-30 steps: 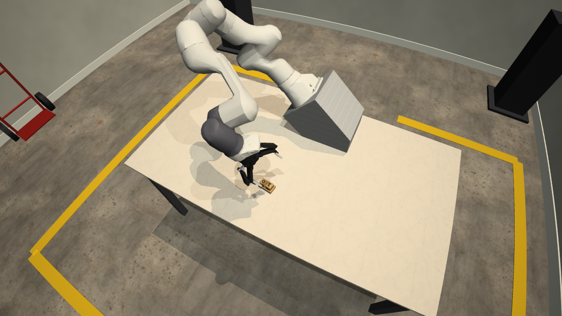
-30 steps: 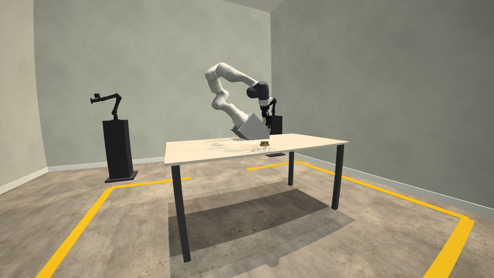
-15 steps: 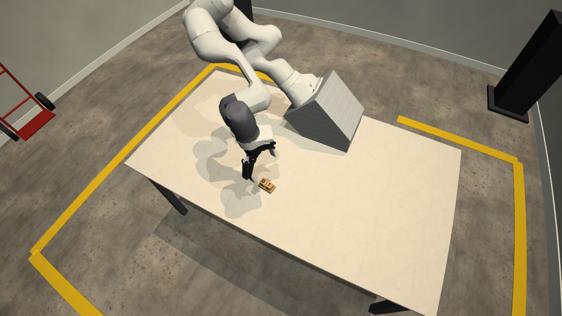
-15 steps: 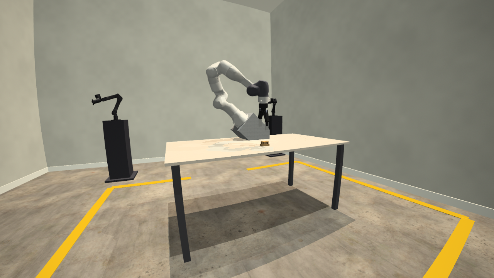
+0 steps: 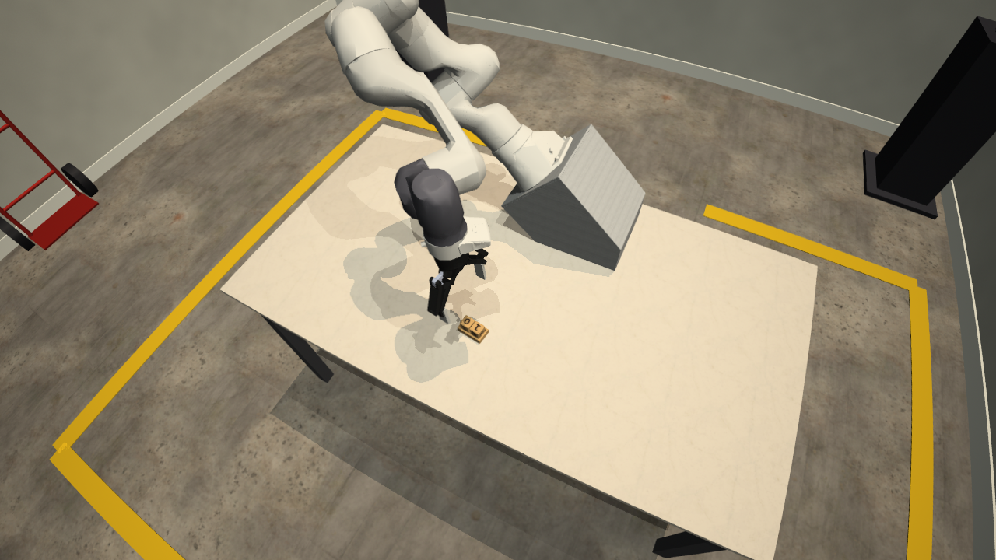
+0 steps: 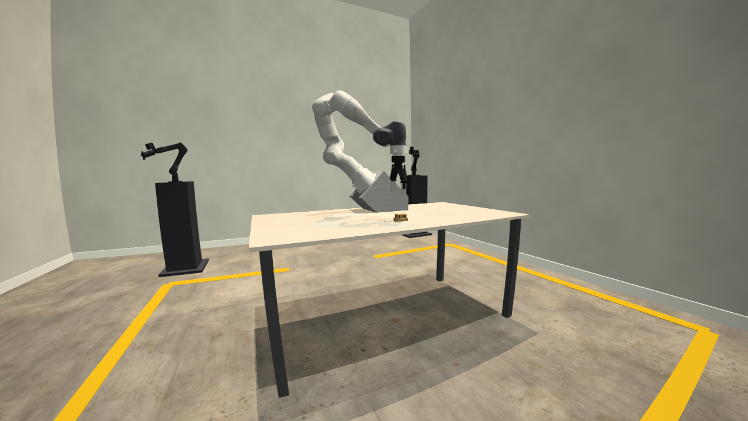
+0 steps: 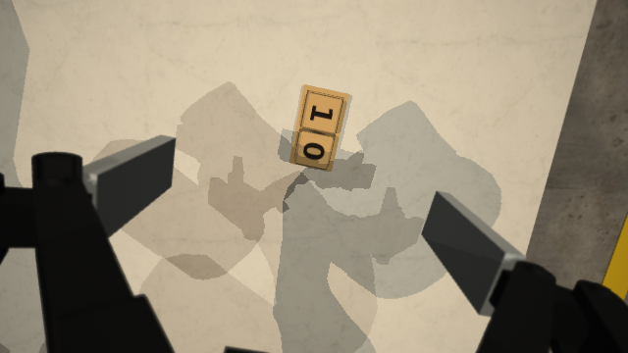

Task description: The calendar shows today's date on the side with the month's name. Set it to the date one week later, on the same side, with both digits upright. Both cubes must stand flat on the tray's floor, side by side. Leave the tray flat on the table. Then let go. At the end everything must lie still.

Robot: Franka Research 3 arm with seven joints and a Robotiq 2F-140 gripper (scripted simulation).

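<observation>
Now: the wooden digit cube 14 cm below my hand. The rest, counted from my hand: wooden tray: 1 cm to the left, 15 cm below.
</observation>
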